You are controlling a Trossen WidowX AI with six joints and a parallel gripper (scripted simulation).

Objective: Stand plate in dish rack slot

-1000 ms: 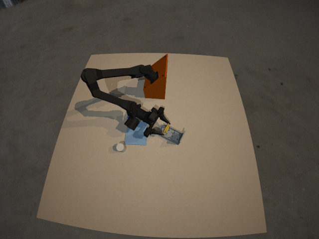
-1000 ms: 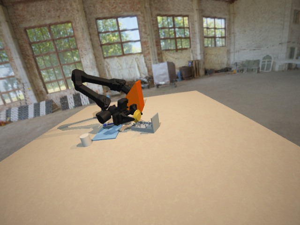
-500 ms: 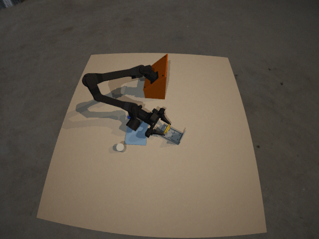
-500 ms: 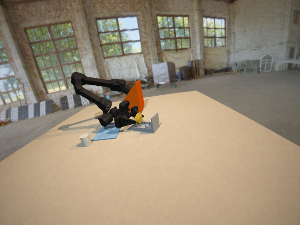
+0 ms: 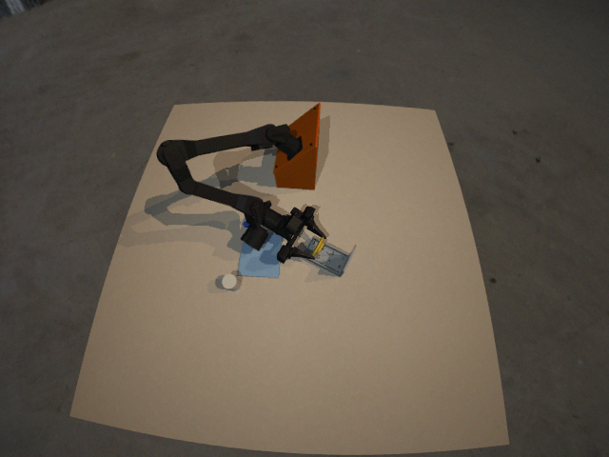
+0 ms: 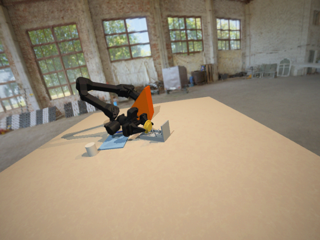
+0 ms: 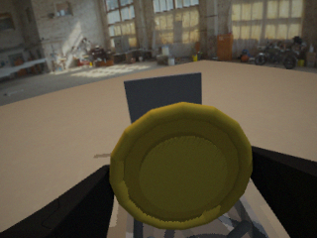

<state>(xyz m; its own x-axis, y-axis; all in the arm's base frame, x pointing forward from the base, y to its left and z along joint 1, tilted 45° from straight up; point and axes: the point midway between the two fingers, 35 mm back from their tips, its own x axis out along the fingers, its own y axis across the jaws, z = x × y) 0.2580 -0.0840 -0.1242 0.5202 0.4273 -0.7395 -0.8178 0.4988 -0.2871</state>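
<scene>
The yellow plate lies 10 mm to the right of my gripper tip. Round my gripper tip: white cup: 80 mm ahead, 280 mm to the right, 30 mm below; blue spoon: 120 mm behind, 220 mm to the right, 50 mm below; grey dish rack: 20 mm ahead, 20 mm to the left, 30 mm below.
</scene>
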